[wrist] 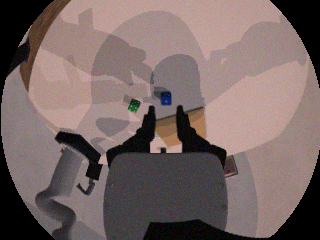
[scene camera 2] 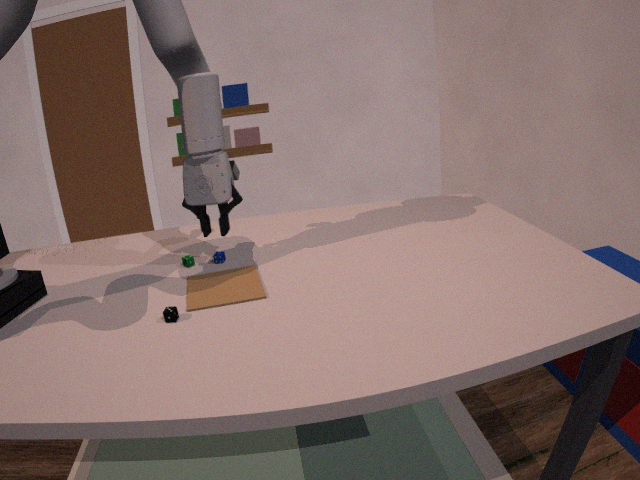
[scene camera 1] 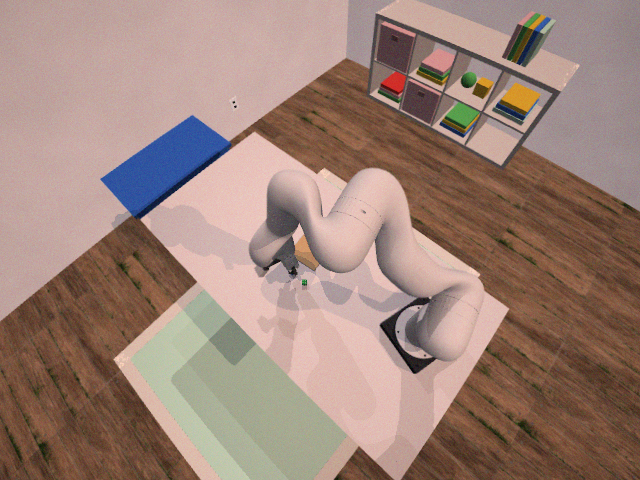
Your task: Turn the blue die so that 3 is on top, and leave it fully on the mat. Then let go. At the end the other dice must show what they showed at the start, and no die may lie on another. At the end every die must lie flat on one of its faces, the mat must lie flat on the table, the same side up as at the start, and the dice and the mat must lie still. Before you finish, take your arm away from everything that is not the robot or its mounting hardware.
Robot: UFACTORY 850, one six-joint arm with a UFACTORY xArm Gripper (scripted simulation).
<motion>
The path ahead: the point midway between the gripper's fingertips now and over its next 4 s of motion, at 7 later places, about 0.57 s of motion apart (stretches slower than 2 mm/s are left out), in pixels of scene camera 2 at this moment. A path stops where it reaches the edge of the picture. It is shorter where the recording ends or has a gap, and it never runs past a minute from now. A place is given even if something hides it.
My gripper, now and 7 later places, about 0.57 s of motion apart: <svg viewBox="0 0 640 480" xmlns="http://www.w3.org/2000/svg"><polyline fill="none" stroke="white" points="216,234 218,244 218,249 219,250 220,258 220,253 213,218 216,227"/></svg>
</motion>
